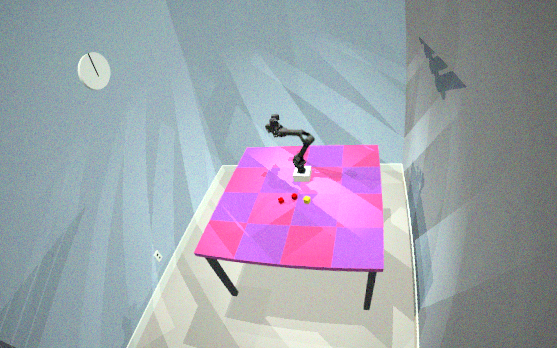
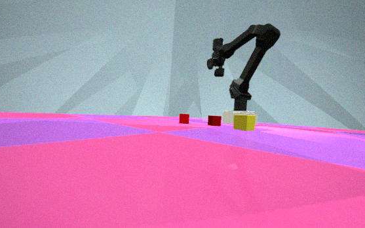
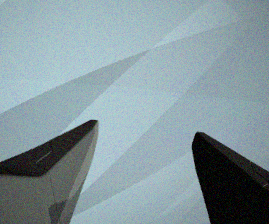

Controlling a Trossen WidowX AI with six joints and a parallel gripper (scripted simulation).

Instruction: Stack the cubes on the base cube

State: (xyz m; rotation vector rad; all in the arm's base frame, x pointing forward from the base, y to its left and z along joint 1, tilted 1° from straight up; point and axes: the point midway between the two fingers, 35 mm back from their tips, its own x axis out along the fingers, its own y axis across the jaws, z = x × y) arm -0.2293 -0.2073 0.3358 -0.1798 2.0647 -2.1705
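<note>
Right now the yellow cube is 560 mm ahead of my gripper tip, 300 mm to the left of it and 370 mm below it.
</note>
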